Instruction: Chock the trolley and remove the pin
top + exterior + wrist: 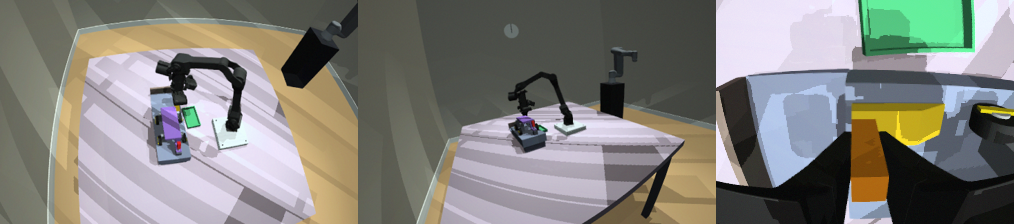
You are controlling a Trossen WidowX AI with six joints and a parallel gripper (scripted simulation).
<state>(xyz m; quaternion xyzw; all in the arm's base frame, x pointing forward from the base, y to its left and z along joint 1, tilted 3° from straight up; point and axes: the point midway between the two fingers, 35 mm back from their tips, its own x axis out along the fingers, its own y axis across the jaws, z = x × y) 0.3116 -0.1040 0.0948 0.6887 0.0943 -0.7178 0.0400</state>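
Right now the red-headed stop pin is 2 cm behind my gripper tip, 27 cm to the left of it and 4 cm above it. The rest, counted from my gripper tip: green tray 9 cm behind, 5 cm to the left, 10 cm below; then yellow chock 2 cm to the left, 1 cm below; then purple trolley 2 cm ahead, 17 cm to the left, 2 cm above.
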